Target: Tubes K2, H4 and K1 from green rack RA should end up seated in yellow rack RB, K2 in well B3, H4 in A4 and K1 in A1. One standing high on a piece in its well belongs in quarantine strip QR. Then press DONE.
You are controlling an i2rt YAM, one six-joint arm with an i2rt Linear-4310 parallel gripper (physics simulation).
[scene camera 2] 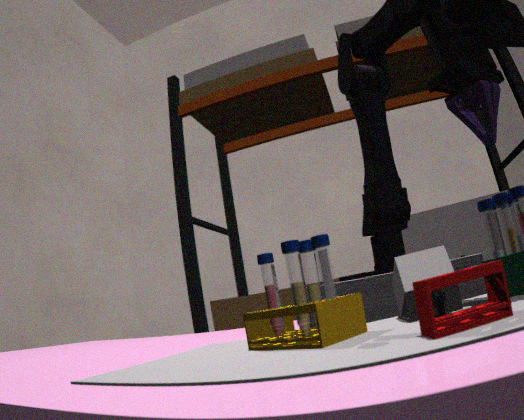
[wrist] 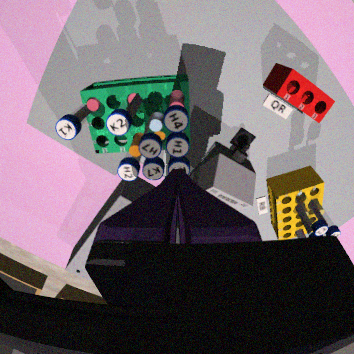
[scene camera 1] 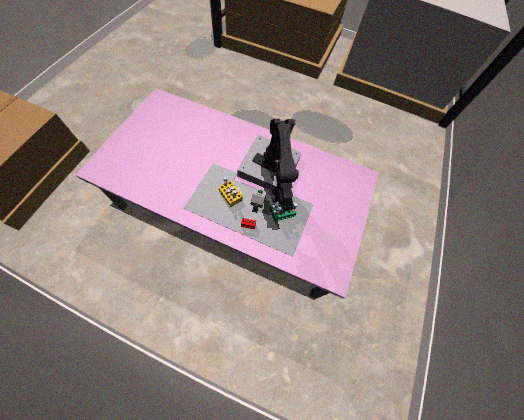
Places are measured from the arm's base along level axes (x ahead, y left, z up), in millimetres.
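Where they show: gripper, fingertip midpoint: (scene camera 2: 491, 145) (wrist: 177, 177) (scene camera 1: 278, 201); arm's base at its link origin: (scene camera 2: 392, 273) (scene camera 1: 269, 164).
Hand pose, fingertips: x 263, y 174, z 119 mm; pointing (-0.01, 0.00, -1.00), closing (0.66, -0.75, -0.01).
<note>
Things, the pixels of their top centre, and the offset from my fingertips. "pt": a spot on its surface instead. Level surfaces: height alone.
- green rack RA at its top centre: (wrist: 136, 119) (scene camera 1: 283, 208) dx -44, dy +28, dz -137 mm
- K1 at a spot on its surface: (wrist: 68, 126) pt dx -56, dy +80, dz -62 mm
- K2 at a spot on its surface: (wrist: 118, 122) pt dx -24, dy +46, dz -62 mm
- H4 at a spot on its surface: (wrist: 176, 119) pt dx +10, dy +10, dz -62 mm
- K7 at a spot on its surface: (wrist: 153, 169) pt dx -42, dy -6, dz -62 mm
- Yellow rack RB at its top centre: (scene camera 2: 300, 304) (wrist: 299, 215) (scene camera 1: 230, 191) dx +5, dy -286, dz -137 mm
- Red strip QR at its top centre: (scene camera 2: 456, 271) (wrist: 307, 97) (scene camera 1: 248, 221) dx +120, dy -105, dz -137 mm
- grey box at its top centre: (scene camera 2: 416, 252) (wrist: 225, 204) (scene camera 1: 259, 193) dx -49, dy -130, dz -103 mm
- green button at its top centre: (scene camera 1: 260, 190) dx -71, dy -134, dz -112 mm
- H1 at its top centre: (wrist: 177, 147) (scene camera 2: 499, 194) dx -10, dy -8, dz -62 mm
- H7 at a spot on its surface: (wrist: 150, 145) pt dx -24, dy +11, dz -62 mm
- H2 at a spot on its surface: (wrist: 128, 169) pt dx -59, dy +12, dz -62 mm
- grey mat at its surface level: dz -187 mm
- pink table at its surface level: dz -190 mm
My gripper (wrist: 177, 177) (scene camera 2: 492, 142) is shut and empty, above the near edge of green rack RA (wrist: 165, 79) (scene camera 1: 287, 216) (scene camera 2: 515, 276). In the wrist view, the blue-rimmed caps of K1 (wrist: 68, 126), K2 (wrist: 118, 122) and H4 (wrist: 176, 119) stand over that rack; whether one stands high is unclear. The fingertips partly cover another cap beside K7 (wrist: 153, 169). Yellow rack RB (wrist: 295, 178) (scene camera 2: 345, 317) (scene camera 1: 235, 201) holds several capped tubes. Red strip QR (wrist: 280, 77) (scene camera 1: 248, 223) (scene camera 2: 427, 310) shows three open wells and no tube.
A grey box (wrist: 227, 175) (scene camera 1: 257, 200) stands between the racks, with a green button (scene camera 1: 260, 192) on top. H1 (wrist: 177, 144), H7 (wrist: 150, 145) and H2 (wrist: 128, 169) crowd RA near the fingers. A grey mat (scene camera 1: 200, 197) lies under the racks on the pink table (scene camera 1: 150, 135).
</note>
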